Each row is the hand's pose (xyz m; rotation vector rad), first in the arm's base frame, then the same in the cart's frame.
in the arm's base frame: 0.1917 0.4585 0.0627 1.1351 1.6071 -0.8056
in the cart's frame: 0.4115 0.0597 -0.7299 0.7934 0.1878 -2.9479
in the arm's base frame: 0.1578 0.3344 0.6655 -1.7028 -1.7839 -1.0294
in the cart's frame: 0.9701 0.1652 -0.4917 2.6858 0.1708 -0.6508
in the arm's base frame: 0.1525 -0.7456 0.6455 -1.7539 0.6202 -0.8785
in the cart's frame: 0.7074 0.4187 0.5250 1.5190 -1.4190 0.8882
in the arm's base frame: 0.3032 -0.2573 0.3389 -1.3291 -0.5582 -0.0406
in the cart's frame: 0.5216 0.1372 0.0337 -2.4333 1.4397 -0.3020
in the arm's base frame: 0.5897 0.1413 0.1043 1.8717 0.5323 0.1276
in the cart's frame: 0.3883 -0.2500 -0.3245 0.6094 -0.2934 -1.6309
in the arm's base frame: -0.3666 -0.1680 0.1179 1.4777 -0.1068 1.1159
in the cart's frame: 0.3134 0.7503 -0.2600 0.3322 0.1248 -0.6700
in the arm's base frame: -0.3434 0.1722 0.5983 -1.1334 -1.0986 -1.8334
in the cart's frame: 0.8585 0.6840 -0.4737 2.4046 0.4813 0.4986
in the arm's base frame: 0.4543 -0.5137 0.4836 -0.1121 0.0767 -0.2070
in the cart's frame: 0.6078 0.0605 0.3438 -1.3915 0.9215 -1.6327
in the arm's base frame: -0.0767 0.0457 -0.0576 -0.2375 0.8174 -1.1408
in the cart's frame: 0.1962 0.4069 -0.4298 1.1870 -0.7667 2.5192
